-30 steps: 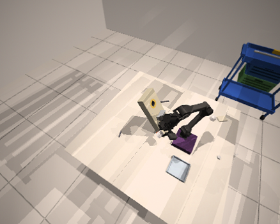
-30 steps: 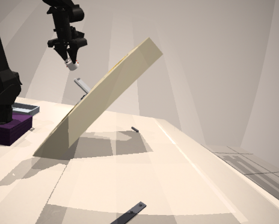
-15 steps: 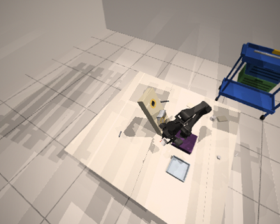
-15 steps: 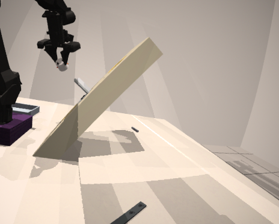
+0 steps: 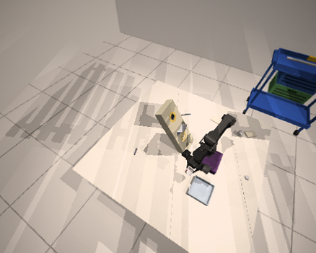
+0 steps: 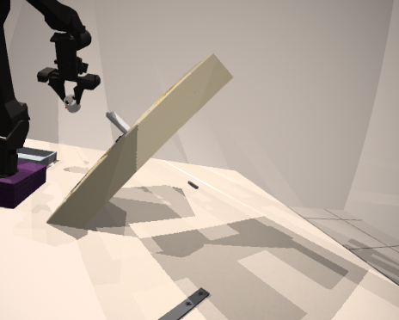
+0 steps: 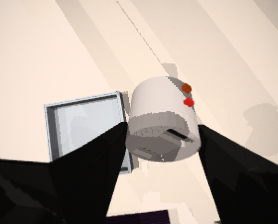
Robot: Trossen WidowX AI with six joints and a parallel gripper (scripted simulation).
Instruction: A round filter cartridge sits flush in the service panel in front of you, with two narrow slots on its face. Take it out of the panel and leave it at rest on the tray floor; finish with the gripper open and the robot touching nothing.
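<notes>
Now: the grey tray 13 cm behind my gripper tip and 21 cm below it. The rest, counted from my gripper tip: round filter cartridge right at my gripper tip.
</notes>
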